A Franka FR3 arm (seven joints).
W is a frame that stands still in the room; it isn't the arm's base.
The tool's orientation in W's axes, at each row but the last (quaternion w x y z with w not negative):
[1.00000 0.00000 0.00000 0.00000]
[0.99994 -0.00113 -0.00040 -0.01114]
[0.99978 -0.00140 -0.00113 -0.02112]
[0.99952 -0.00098 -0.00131 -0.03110]
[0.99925 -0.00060 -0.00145 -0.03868]
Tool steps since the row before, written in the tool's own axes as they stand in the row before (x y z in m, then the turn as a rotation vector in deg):
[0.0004 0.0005 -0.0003 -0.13 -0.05 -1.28]
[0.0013 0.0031 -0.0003 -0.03 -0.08 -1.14]
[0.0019 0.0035 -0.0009 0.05 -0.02 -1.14]
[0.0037 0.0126 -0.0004 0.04 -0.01 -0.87]
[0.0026 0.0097 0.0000 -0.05 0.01 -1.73]
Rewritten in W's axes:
[0.0004 0.0005 -0.0003 -0.13 -0.05 -1.28]
[0.0014 0.0031 -0.0003 -0.03 -0.08 -1.14]
[0.0020 0.0034 -0.0009 0.05 -0.03 -1.14]
[0.0045 0.0123 -0.0004 0.04 -0.01 -0.87]
[0.0033 0.0095 0.0000 -0.04 0.01 -1.73]

